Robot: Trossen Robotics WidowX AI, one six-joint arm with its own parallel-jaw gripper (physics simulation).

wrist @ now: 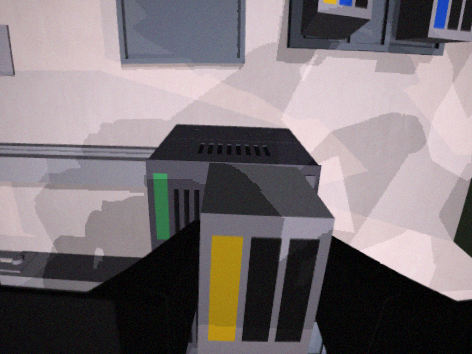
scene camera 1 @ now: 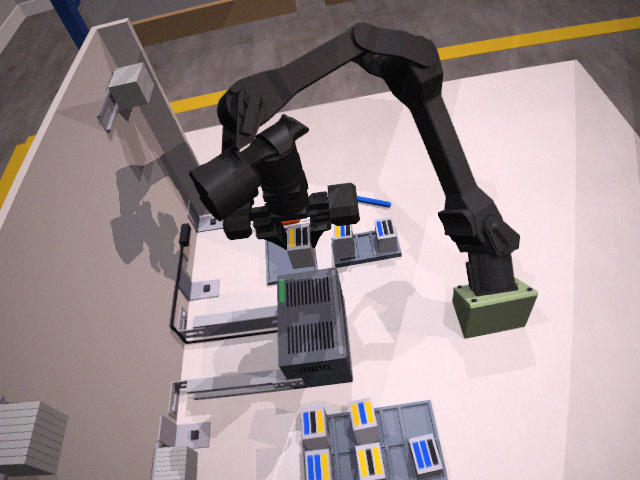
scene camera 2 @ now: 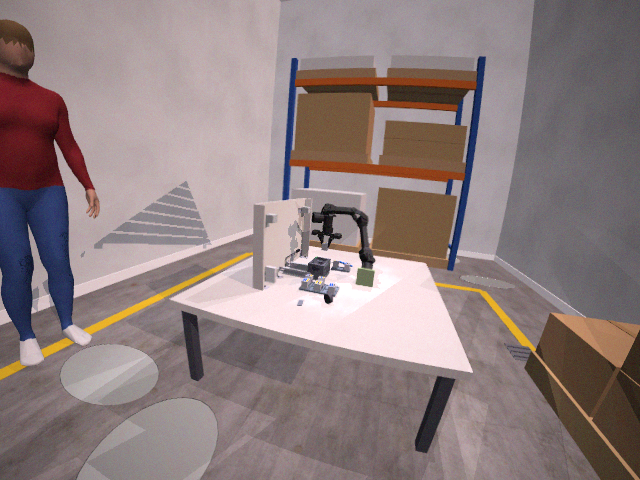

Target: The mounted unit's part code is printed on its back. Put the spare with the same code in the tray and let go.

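My gripper is shut on a grey spare with yellow, black and black stripes, held raised. In scene camera 1 the spare overlaps the right part of the empty blue-grey tray; the tray shows at the top of the wrist view. The dark mounted unit with a green strip is beside the tray; its back is hidden. Two other spares, one yellow-blue-black and one blue-black-black, stand in a small rack.
A larger rack with several striped spares stands beyond the unit. Metal rails join the unit to the upright panel. A blue rod and an orange handle lie behind. The arm stands on a green base.
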